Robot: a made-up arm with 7 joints.
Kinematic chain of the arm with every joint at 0, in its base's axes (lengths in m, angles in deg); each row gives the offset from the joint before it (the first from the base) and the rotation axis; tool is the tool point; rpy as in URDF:
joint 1: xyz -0.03 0.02 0.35 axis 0 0.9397 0.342
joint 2: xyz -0.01 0 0.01 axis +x
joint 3: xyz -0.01 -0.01 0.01 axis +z
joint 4: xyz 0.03 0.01 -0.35 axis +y
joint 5: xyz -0.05 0 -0.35 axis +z
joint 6: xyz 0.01 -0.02 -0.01 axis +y
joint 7: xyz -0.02 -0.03 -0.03 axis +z
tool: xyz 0.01 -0.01 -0.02 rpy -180 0 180
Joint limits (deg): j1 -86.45..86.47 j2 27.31..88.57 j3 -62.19..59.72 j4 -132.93..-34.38 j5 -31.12..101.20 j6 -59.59..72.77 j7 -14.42..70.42
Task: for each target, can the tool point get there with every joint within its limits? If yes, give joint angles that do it. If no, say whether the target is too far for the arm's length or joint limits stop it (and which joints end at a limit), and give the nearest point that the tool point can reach.
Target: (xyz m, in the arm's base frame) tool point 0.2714 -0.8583 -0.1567
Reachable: no: too far | nearest point 0.2729 -0.2795 0.0530 | short by 0.616 m
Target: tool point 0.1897 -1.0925 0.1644
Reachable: no: too far | nearest point 0.2590 -0.3795 0.3338 | short by 0.736 m
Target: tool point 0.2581 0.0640 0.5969
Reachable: yes | joints -52.51 41.38 19.59 -124.86 43.25 38.52 51.90
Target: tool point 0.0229 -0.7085 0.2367
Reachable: no: joint limits stop it (at a limit: joint 1, joint 2, joint 3, joint 5, joint 7) | nearest point 0.1522 -0.3543 0.3299 | short by 0.388 m
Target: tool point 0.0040 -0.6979 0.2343
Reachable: no: joint limits stop it (at a limit: joint 1, joint 2, joint 3, joint 5, joint 7) | nearest point 0.1415 -0.3501 0.3292 | short by 0.386 m
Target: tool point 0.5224 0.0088 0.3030
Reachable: yes | joints -40.31 33.09 -14.72 -82.87 39.88 -42.57 61.50
